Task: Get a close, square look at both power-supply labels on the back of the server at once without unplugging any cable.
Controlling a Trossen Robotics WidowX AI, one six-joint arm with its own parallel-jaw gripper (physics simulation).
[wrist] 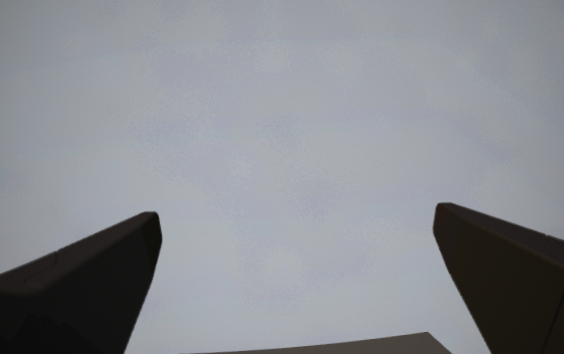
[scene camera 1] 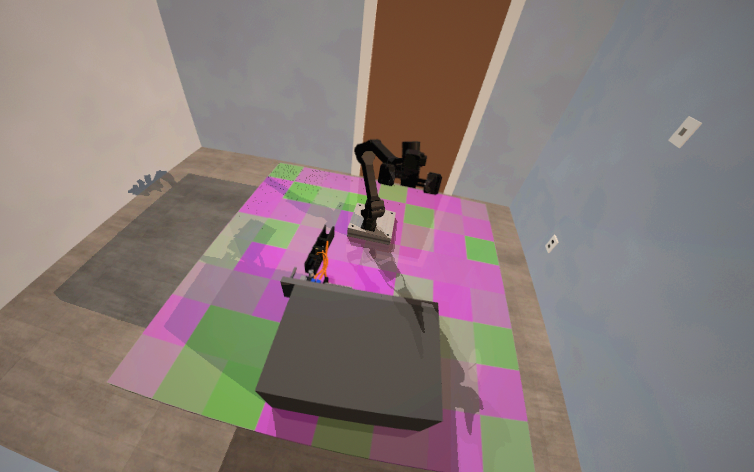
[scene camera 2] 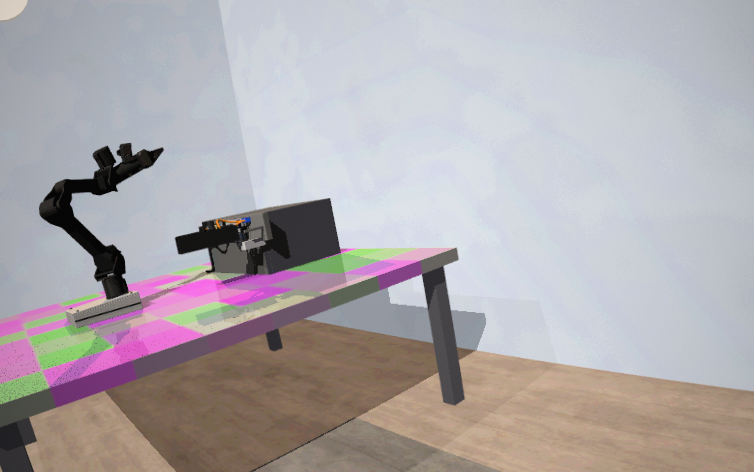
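Pixels of known places: gripper, between the fingertips: [wrist: 298,222] [scene camera 1: 409,185] [scene camera 2: 159,150]; arm's base, origin of its link: [scene camera 1: 368,225] [scene camera 2: 117,295].
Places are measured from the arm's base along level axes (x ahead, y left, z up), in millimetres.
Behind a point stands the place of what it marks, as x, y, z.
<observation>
The server [scene camera 1: 356,350] @(634, 80, 158) [scene camera 2: 303,236] @(635, -136, 47) is a large dark grey box on the table, its back towards the arm. A strip of its top [wrist: 380,345] @(750, -29, 158) shows low in the wrist view. A black jointed bracket [scene camera 1: 318,250] @(334, -123, 154) [scene camera 2: 205,240] @(276, -150, 114) sticks out from one side of its back, with orange cables [scene camera 1: 326,260] @(373, -83, 160) [scene camera 2: 227,222] @(391, -78, 150) and a blue connector [scene camera 1: 316,281] @(453, -89, 151) [scene camera 2: 246,220] @(449, -105, 144) beside it. The two power-supply labels cannot be made out in any view. My gripper [scene camera 1: 410,179] @(274, 121, 443) [scene camera 2: 158,153] @(274, 121, 443) [wrist: 298,222] @(274, 121, 443) is open and empty, raised above table height and apart from the server, tilted upward.
The arm's pale base plate [scene camera 1: 369,236] @(49, 15, -19) [scene camera 2: 105,311] @(-60, -91, -24) stands on the pink and green checkered table [scene camera 1: 447,267] @(106, 391, -48) [scene camera 2: 239,332] @(126, -648, -66), behind the server's back. The black bracket reaches towards the base. A wall fills most of the wrist view. A brown door [scene camera 1: 439,72] stands behind the arm.
</observation>
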